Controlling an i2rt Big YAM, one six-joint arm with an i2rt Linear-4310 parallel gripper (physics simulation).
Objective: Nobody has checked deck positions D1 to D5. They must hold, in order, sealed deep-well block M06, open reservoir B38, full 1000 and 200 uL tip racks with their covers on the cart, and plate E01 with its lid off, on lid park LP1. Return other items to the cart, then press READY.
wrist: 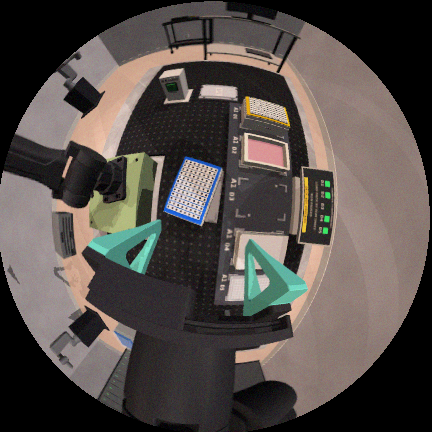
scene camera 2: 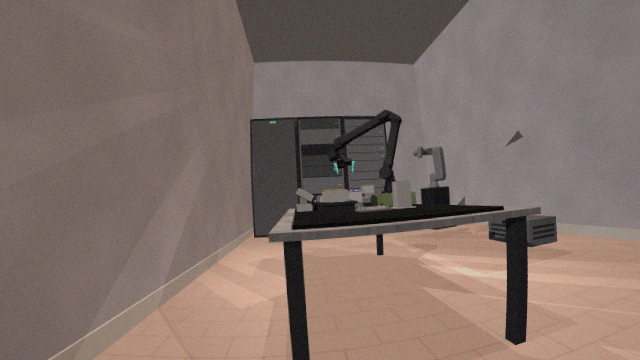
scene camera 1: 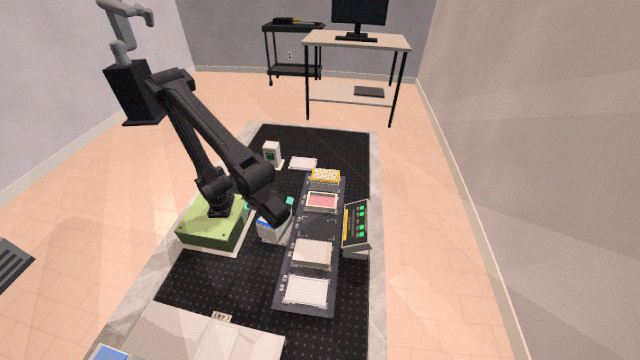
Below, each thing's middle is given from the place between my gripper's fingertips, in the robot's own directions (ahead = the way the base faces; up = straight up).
My hand is 430 mm to the left of the cart tray (scene camera 1: 159, 324), 210 mm past it and 160 mm above it. Round my hand: green-screen box (wrist: 173, 82) 490 mm to the left, 160 mm below, 80 mm behind.
